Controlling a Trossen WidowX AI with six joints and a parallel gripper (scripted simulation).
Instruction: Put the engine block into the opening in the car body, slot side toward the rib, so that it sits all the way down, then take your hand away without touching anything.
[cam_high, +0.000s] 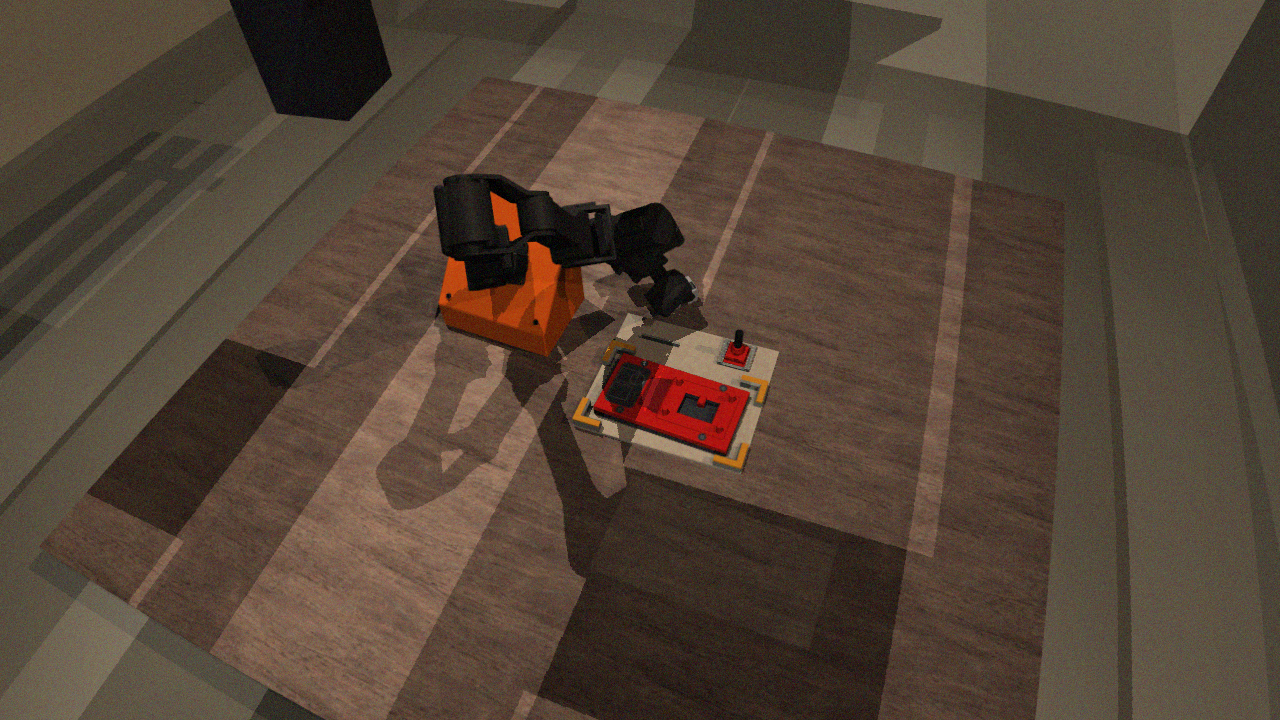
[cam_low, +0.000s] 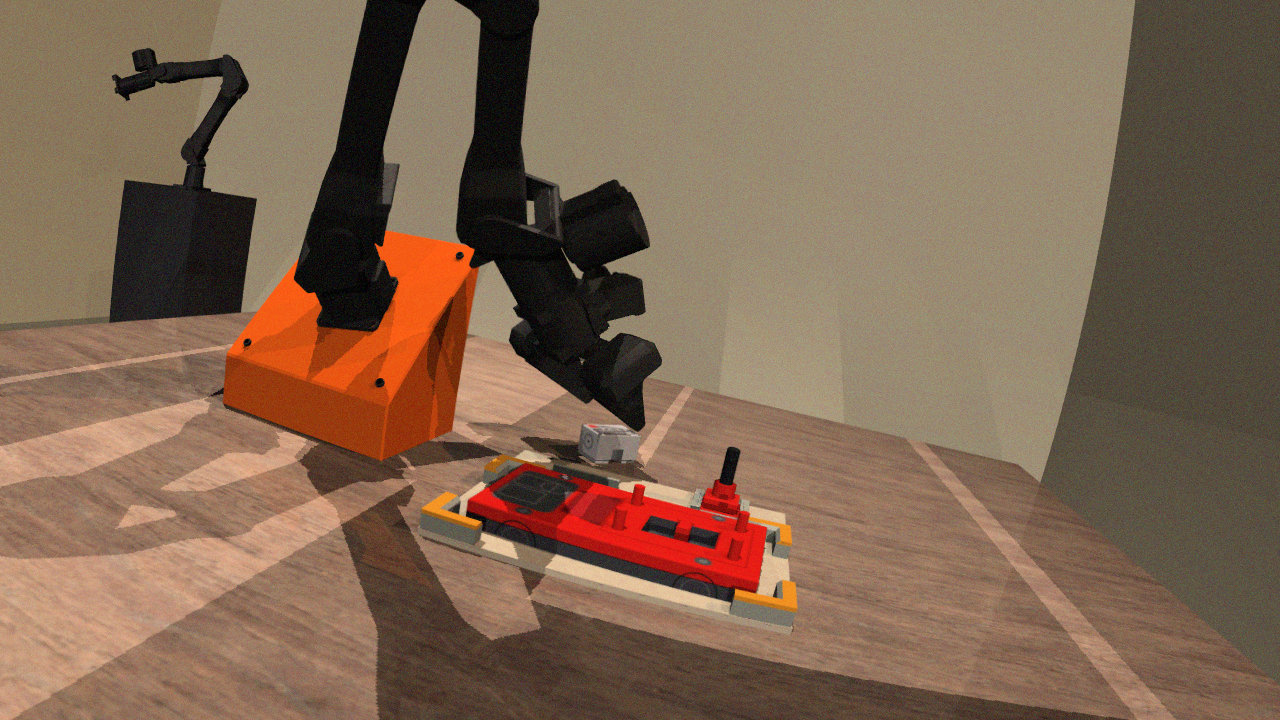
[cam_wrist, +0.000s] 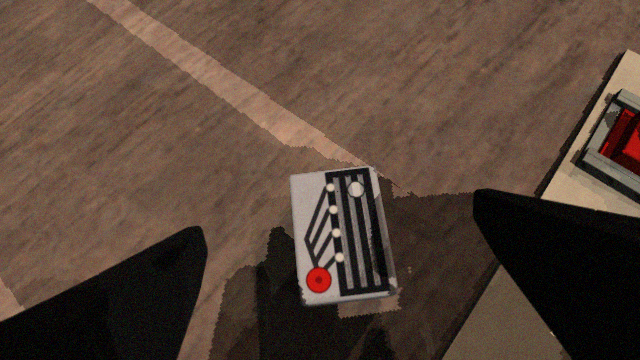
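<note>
Now: the engine block 3 cm below my gripper tip. The rest, counted from my gripper tip: black peg (11 cm ahead, 10 cm to the right, 1 cm below).
</note>
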